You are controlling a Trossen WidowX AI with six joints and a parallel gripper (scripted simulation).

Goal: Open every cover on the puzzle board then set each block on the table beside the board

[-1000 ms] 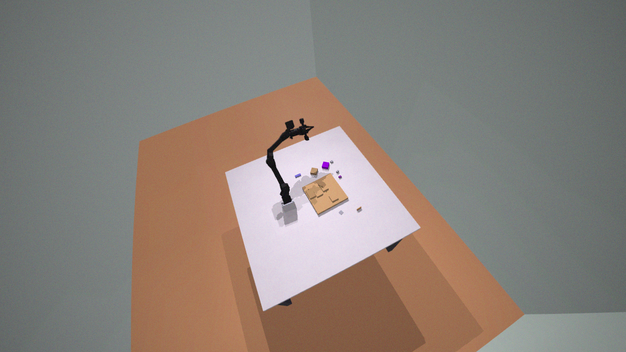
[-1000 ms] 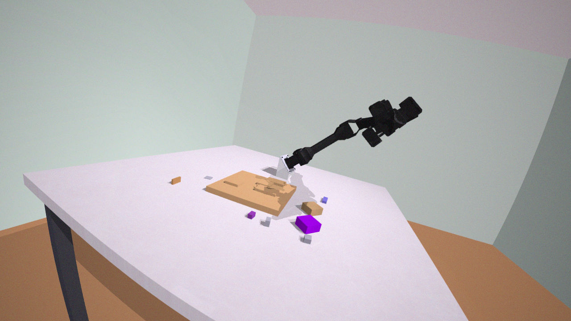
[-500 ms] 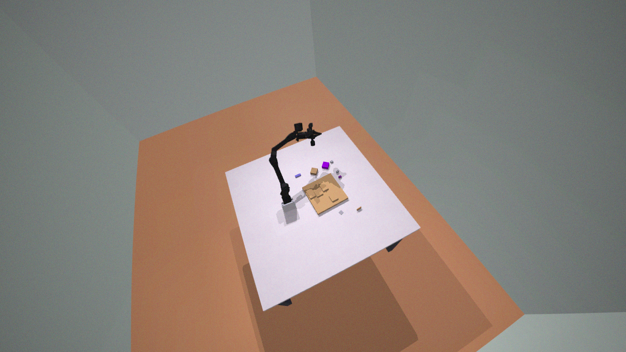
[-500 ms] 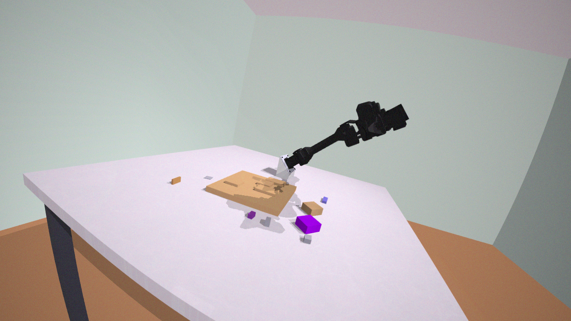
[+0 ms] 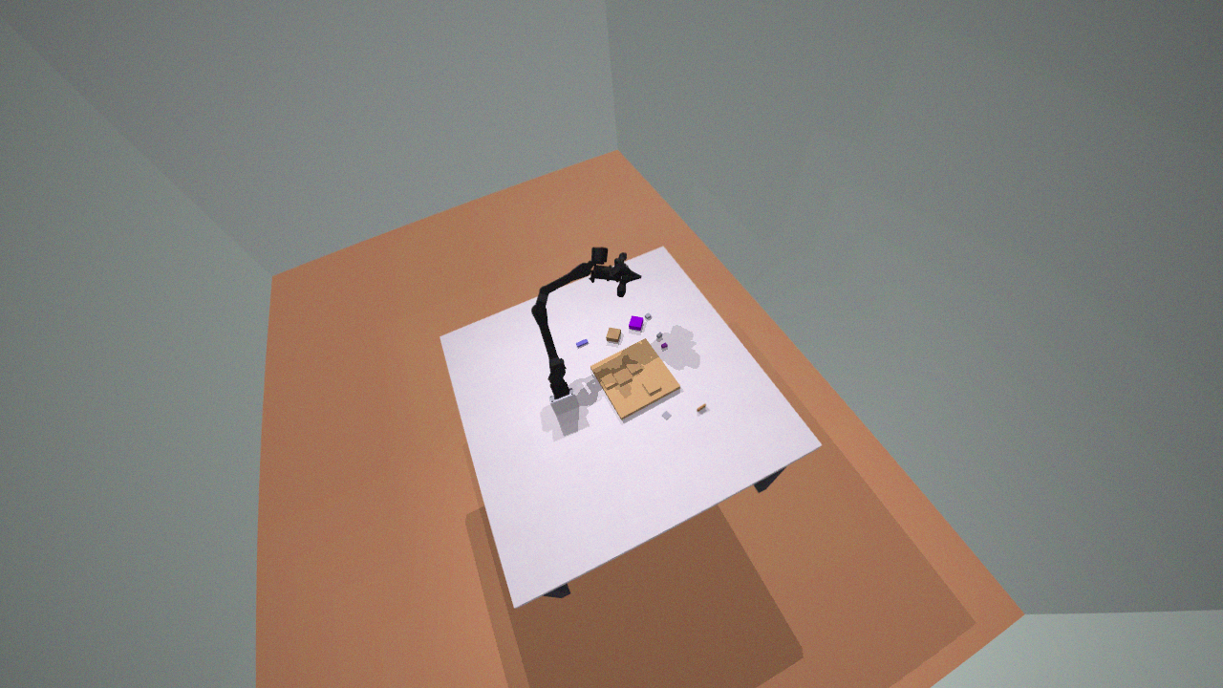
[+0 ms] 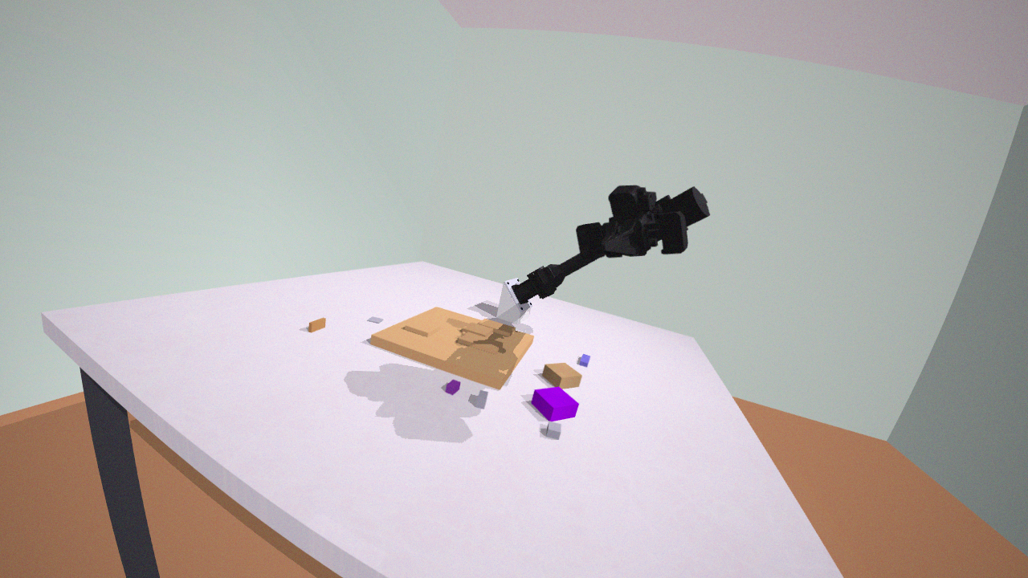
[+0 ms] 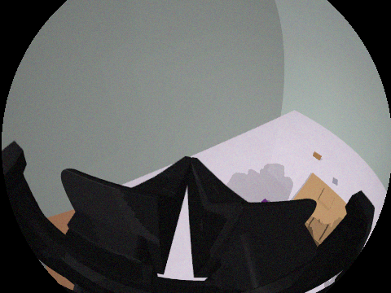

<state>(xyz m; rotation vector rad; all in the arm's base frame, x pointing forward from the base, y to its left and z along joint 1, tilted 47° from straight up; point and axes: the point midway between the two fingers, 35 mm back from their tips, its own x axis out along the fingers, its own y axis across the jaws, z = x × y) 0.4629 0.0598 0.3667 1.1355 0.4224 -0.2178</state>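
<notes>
The grey tile is 51 cm to the right of my gripper tip, 30 cm below it and 9 cm behind it. Round my gripper tip: large purple block (29 cm below, 4 cm behind, 2 cm to the right); small purple cube (30 cm below, 18 cm to the right, 3 cm ahead); brown box (29 cm below, 17 cm behind, 4 cm to the right).
</notes>
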